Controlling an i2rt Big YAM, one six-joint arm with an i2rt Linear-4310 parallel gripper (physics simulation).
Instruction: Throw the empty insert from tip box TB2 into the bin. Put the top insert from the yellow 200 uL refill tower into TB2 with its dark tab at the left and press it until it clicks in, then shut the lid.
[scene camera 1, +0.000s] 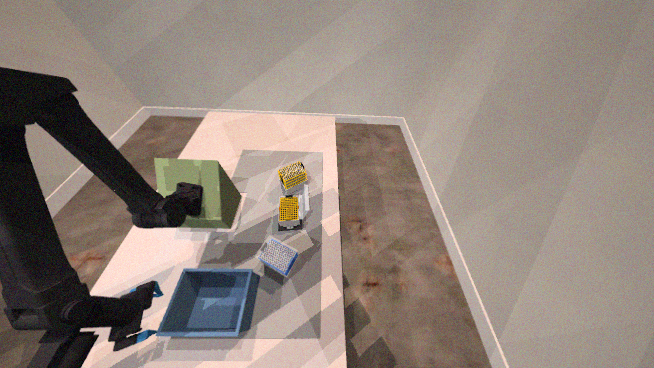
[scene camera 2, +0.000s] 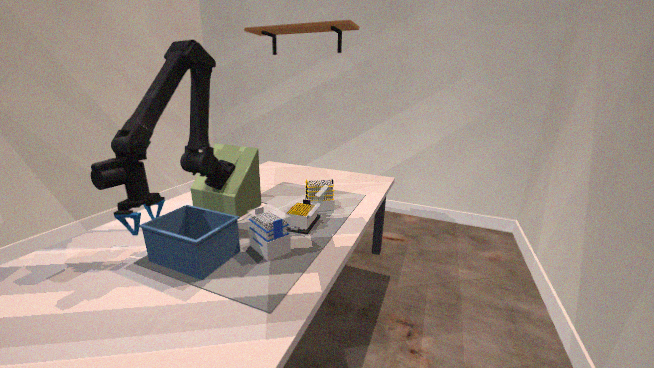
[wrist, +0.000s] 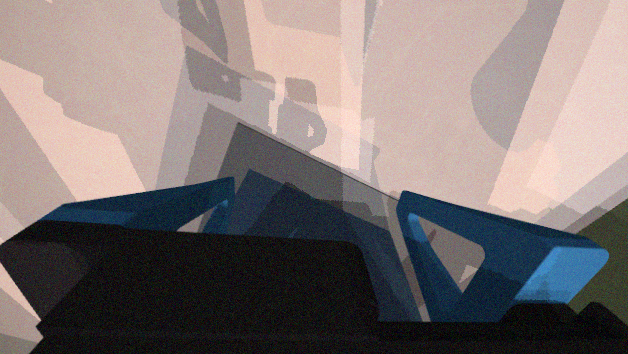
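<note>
My gripper (scene camera 1: 151, 312) (scene camera 2: 144, 226) (wrist: 319, 194) is open and empty, low beside the blue bin (scene camera 1: 200, 334) (scene camera 2: 172, 255) (wrist: 262, 192), on its side away from the tip boxes. TB2 (scene camera 1: 290, 225) (scene camera 2: 305, 221) is a white box on a dark base, its clear lid (scene camera 1: 305, 200) standing open at the right in scene camera 1. A yellow insert (scene camera 1: 289, 209) (scene camera 2: 301, 209) with dark holes sits in it. The yellow refill tower (scene camera 1: 293, 177) (scene camera 2: 320, 191) stands behind TB2, with stacked inserts and a pale speckled top. The bin's inside shows no insert in scene camera 1.
A blue-and-white tower (scene camera 1: 278, 256) (scene camera 2: 270, 237) stands between the bin and TB2. A green sloped block (scene camera 1: 220, 200) (scene camera 2: 246, 185) stands behind the bin, by the arm's base. A grey mat (scene camera 1: 305, 320) (scene camera 2: 260, 295) lies under the boxes. A wooden shelf (scene camera 2: 302, 28) hangs on the wall.
</note>
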